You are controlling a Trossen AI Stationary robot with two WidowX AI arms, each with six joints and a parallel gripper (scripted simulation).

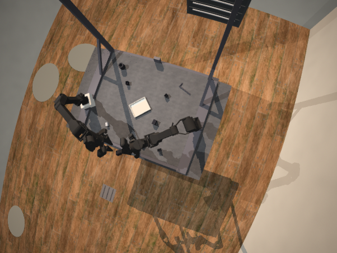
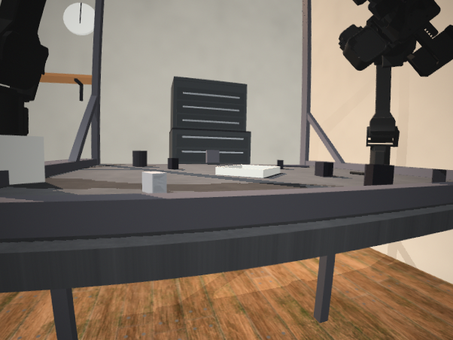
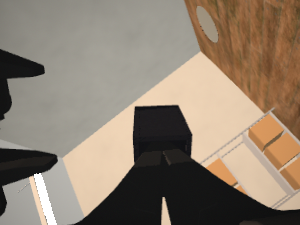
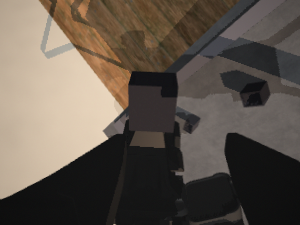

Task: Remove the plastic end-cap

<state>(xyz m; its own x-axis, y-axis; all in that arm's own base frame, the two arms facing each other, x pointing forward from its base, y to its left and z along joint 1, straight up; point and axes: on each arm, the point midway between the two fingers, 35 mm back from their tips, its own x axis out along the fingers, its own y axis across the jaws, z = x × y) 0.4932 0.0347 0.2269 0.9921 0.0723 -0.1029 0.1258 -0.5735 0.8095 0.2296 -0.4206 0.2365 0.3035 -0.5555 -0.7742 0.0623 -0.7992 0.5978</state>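
Right now the black plastic end-cap is 40 mm ahead of my right hand, 60 mm to the left of it and 60 mm below it. Round my right hand: pale metal parts tray (300 mm behind, 50 mm to the left, 300 mm below).
The black plastic end-cap is 30 mm to the right of my left hand and 20 mm ahead of it. Also, from my left hand: pale metal parts tray (310 mm behind, 240 mm below, 30 mm to the right).
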